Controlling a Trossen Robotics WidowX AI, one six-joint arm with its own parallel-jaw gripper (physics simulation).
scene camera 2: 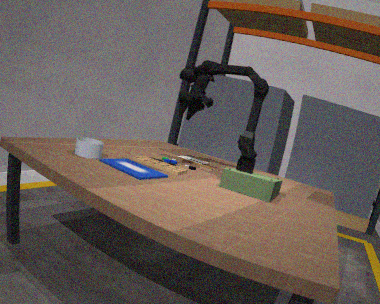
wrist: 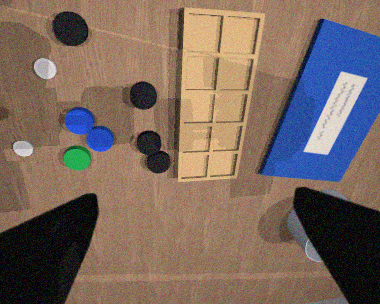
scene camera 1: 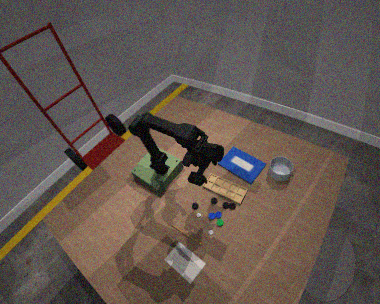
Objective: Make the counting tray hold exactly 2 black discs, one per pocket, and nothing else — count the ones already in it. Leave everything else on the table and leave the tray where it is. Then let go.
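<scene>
The tan counting tray [scene camera 1: 233,194] [scene camera 2: 177,171] [wrist: 220,55] has two columns of five pockets; no disc shows in any pocket in the wrist view. Several black discs lie on the table beside it: one [wrist: 143,95] near its long side, two touching each other, a nearer one [wrist: 149,142] and a smaller-looking one [wrist: 158,162], and another [wrist: 70,28] farther off. Two touching blue discs [wrist: 79,121] [wrist: 100,139], a green disc [wrist: 77,158] and two white discs [wrist: 45,68] [wrist: 23,148] lie beyond them. My gripper [scene camera 1: 197,177] [scene camera 2: 199,110] [wrist: 197,199] is open, high above the table, with nothing between its fingers.
A blue board with a white label [scene camera 1: 254,173] [scene camera 2: 152,175] [wrist: 292,130] lies beside the tray. A grey round container [scene camera 1: 281,170] [scene camera 2: 89,149] stands past it, partly behind a finger in the wrist view. A white sheet [scene camera 1: 191,267] and a thin stick [scene camera 1: 184,231] lie on the table.
</scene>
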